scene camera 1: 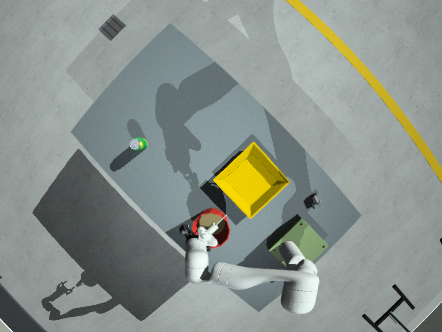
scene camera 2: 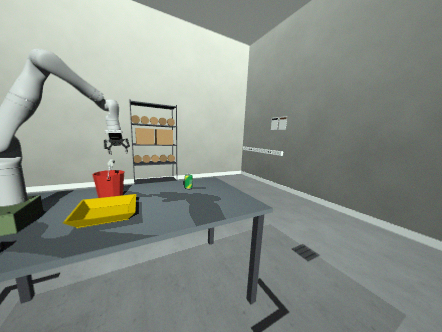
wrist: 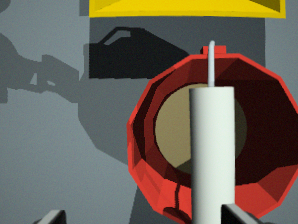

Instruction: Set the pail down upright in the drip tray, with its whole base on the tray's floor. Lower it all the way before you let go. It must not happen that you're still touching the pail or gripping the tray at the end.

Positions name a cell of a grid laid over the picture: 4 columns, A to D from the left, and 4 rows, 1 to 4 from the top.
Scene:
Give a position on a yellow drip tray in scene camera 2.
At A3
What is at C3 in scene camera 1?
A yellow drip tray.

